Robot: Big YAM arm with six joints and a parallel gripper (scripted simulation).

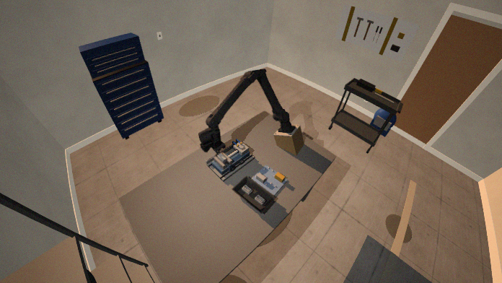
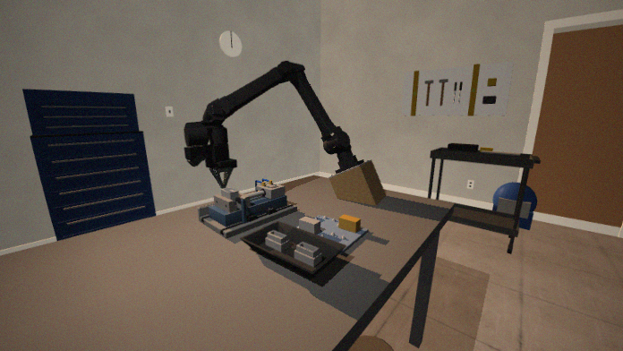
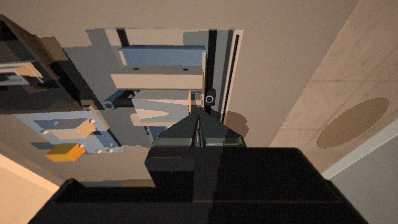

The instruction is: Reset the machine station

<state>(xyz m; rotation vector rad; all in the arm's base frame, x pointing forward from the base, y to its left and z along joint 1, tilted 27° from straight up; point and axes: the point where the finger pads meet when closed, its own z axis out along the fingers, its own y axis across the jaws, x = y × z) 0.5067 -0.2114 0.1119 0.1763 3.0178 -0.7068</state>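
My gripper is now 80 mm above the vise, 70 mm past it and 60 mm to the right of it. The rest, counted from my hand: yellow brass blank (400 mm to the left, 160 mm behind, 100 mm below).
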